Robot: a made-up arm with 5 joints.
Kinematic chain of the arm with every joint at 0, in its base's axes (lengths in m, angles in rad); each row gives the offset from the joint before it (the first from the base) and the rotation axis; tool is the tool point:
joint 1: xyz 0 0 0.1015 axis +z
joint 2: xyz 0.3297 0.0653 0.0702 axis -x
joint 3: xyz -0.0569 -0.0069 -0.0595 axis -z
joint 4: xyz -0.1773 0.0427 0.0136 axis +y
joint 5: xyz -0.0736 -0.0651 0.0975 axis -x
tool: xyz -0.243 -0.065 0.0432
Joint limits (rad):
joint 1: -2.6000..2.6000
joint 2: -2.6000..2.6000
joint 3: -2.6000..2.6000
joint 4: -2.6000..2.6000
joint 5: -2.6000..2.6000
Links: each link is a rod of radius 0.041 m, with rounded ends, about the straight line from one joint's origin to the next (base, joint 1, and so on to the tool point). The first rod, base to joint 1, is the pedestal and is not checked.
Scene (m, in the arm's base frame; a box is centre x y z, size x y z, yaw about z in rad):
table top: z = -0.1
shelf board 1: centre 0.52 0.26 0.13 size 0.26 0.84 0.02 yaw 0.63
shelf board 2: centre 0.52 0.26 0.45 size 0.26 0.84 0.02 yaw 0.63
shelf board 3: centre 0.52 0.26 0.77 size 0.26 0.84 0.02 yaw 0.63
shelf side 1: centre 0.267 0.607 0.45 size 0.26 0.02 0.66 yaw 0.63
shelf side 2: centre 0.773 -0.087 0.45 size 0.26 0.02 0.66 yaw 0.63
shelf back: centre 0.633 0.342 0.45 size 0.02 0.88 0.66 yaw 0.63
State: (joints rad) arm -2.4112 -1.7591 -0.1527 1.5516 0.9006
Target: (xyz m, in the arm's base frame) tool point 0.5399 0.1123 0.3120
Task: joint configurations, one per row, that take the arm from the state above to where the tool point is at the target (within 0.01 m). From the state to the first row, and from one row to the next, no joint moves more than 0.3 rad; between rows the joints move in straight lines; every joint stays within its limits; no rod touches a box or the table.
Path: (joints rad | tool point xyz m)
1: -2.2093 -1.4690 0.0080 1.2568 0.8424 | -0.2953 0.0154 0.1639
2: -2.0074 -1.1790 0.1686 0.9620 0.7842 | -0.2288 0.0473 0.2839
3: -1.8056 -0.8889 0.3293 0.6671 0.7259 | -0.1079 0.0698 0.3955
4: -1.6037 -0.5989 0.4900 0.3723 0.6677 | 0.0593 0.1088 0.4426
5: -1.4018 -0.3088 0.6507 0.0775 0.6095 | 0.2248 0.1802 0.3868
6: -1.3196 -0.2561 0.8636 -0.0104 0.7722 | 0.3361 0.1676 0.3795
7: -1.2375 -0.2034 1.0766 -0.0982 0.9349 | 0.4429 0.1449 0.3541
8: -1.1553 -0.1507 1.2895 -0.1861 1.0976 | 0.5399 0.1123 0.3120

